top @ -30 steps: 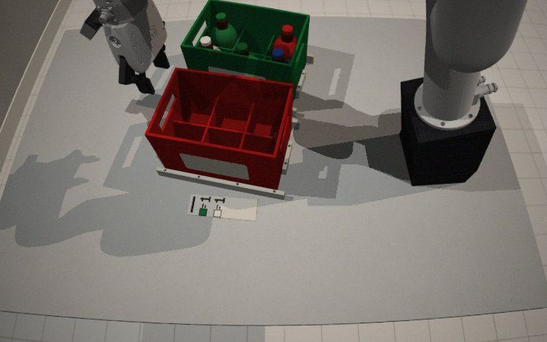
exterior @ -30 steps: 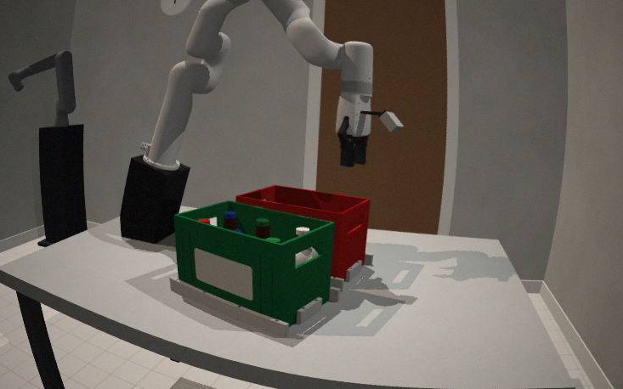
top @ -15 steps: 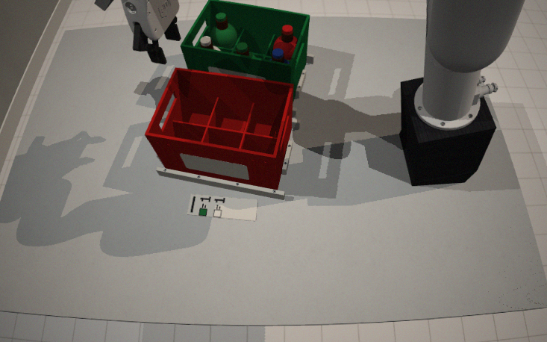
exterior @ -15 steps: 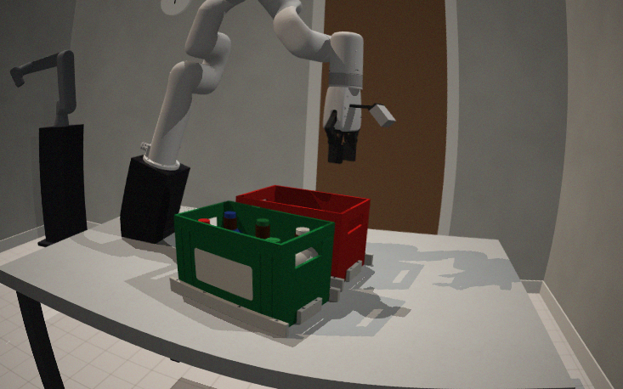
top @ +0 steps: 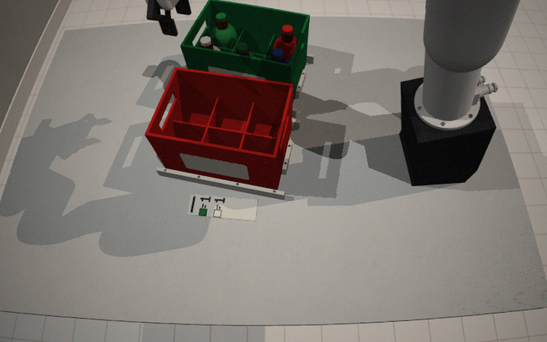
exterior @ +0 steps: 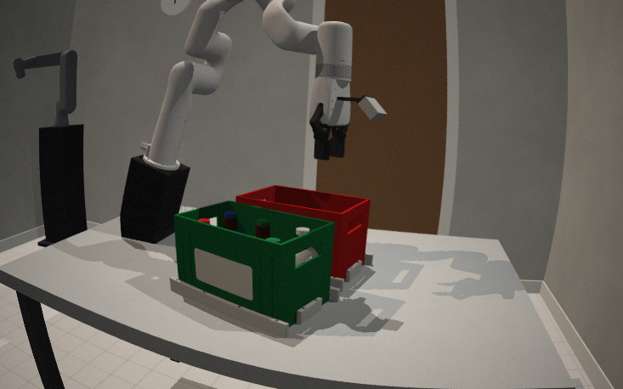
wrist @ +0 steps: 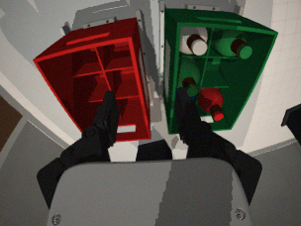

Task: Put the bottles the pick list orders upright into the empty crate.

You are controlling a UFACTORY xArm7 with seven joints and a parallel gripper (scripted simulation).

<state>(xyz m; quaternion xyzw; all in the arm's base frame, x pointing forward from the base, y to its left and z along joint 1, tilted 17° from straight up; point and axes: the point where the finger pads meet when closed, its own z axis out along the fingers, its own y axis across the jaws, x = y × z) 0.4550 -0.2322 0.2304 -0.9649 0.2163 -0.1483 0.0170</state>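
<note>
My gripper is now 140 mm past the green crate, 90 mm to the left of it and 220 mm above it. From my hand the other things lie so: white-capped bottle: 40 mm behind, 80 mm to the right, 220 mm below; red crate: 60 mm behind, 140 mm to the left, 220 mm below; blue bottle: 210 mm behind, 10 mm to the right, 220 mm below.
</note>
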